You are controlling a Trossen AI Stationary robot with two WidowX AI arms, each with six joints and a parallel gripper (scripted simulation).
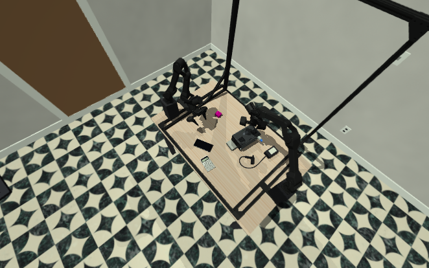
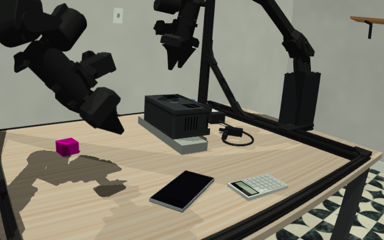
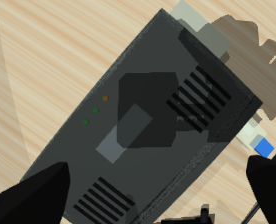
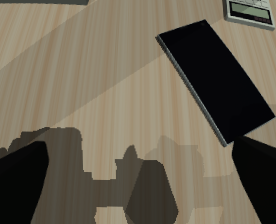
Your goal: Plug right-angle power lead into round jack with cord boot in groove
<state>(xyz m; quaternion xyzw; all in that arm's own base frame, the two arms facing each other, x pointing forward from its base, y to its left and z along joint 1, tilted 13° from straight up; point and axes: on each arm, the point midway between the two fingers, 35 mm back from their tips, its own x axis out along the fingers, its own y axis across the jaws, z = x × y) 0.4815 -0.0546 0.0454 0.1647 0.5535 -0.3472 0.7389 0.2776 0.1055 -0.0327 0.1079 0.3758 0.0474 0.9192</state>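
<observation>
Now: the black right-angle power lead 12 cm ahead of my left hand, 13 cm to the left of it and 22 cm below it. Round my left hand: grey base (1 cm ahead, 2 cm to the right, 22 cm below); then cube (4 cm behind, 34 cm to the right, 22 cm below); then white calculator (37 cm ahead, 11 cm to the right, 23 cm below).
</observation>
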